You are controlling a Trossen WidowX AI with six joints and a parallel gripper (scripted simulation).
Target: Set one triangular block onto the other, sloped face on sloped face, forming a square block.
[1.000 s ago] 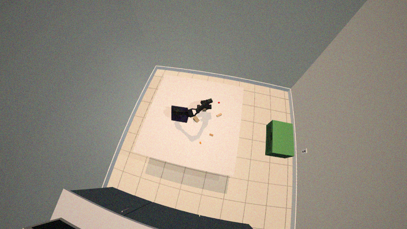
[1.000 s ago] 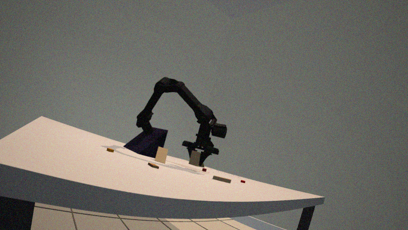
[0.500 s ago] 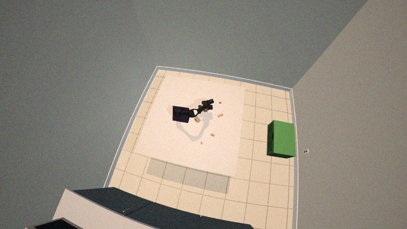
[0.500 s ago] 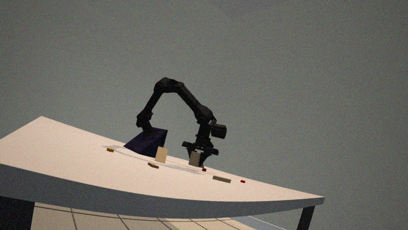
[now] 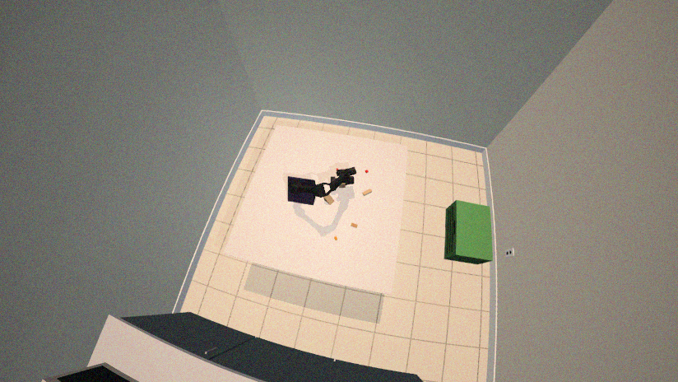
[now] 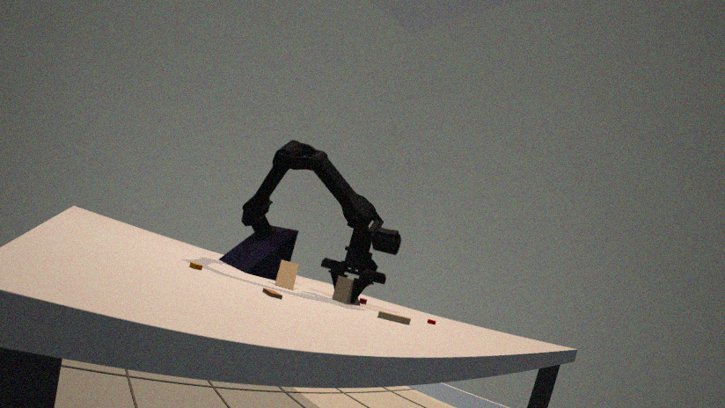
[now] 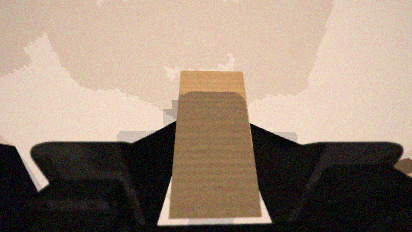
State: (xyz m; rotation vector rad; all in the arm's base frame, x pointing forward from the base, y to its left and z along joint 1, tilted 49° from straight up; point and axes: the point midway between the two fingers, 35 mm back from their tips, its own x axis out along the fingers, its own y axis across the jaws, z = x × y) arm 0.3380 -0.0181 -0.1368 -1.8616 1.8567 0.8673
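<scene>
Now: gripper tip 1 cm to the left of the triangular block and 1 cm below it. Round my gripper tip: flat tan block (21 cm ahead, 4 cm to the right); then small orange piece (1 cm ahead, 45 cm to the right).
</scene>
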